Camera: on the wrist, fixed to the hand. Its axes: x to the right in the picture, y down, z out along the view.
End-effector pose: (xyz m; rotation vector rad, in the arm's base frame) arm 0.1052 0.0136 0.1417 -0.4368 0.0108 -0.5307
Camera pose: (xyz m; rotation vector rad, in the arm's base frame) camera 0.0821 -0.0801 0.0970 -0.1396 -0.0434 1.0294
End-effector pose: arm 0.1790 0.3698 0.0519 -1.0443 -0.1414 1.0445
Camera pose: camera 0.2768 0.3283 0.0505 -0.5899 0.6328 2.5044
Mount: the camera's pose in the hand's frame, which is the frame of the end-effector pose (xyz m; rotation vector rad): 0.0216 -0.0655 -0.0809 0.2799 -0.3266 1.5218
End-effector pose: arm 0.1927 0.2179 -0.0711 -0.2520 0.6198 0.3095
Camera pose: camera 0.1900 0.1359 -0.1387 0.6000 0.4138 1.6709
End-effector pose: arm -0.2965 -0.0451 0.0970 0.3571 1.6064 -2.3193
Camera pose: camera -0.3384 0.0503 0.1178 0.8165 0.4079 -1.2241
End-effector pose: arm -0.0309 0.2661 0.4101 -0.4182 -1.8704 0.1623
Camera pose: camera 0.0254 0.2057 0.4770 -1.5947 -1.3927 1.5343
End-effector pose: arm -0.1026 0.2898 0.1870 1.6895 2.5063 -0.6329
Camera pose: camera -0.1555 0.3172 0.2751 2.5393 0.4640 -0.8572
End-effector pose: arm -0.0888 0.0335 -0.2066 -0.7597 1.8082 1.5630
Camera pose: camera -0.0596 -0.0559 -0.2561 -1.1954 -2.1558 -1.7846
